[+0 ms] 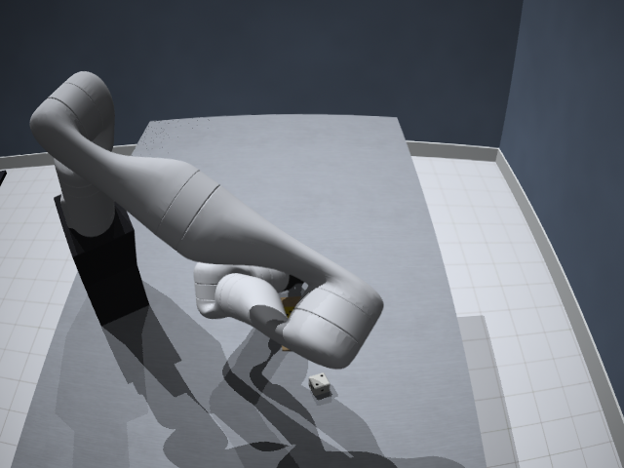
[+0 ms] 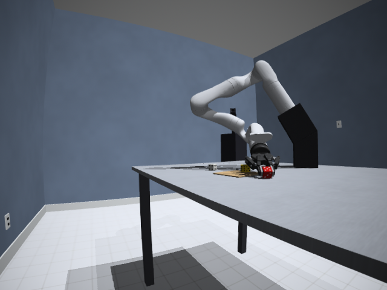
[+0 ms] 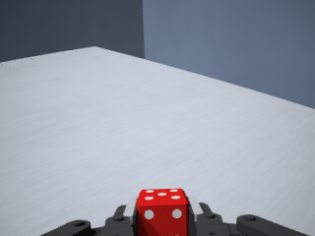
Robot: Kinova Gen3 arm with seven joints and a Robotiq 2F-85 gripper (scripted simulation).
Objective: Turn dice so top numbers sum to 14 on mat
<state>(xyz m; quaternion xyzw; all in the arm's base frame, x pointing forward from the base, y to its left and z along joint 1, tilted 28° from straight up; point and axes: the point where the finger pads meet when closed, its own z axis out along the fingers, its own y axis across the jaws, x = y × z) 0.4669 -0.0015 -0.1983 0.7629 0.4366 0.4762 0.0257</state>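
Now: the red die right at my hand. From my hand the other things lie so: tan mat (14 cm to the right, 2 cm below, 2 cm behind); yellow die (13 cm to the right, 7 cm behind); white die (31 cm to the right, 5 cm behind, 1 cm below).
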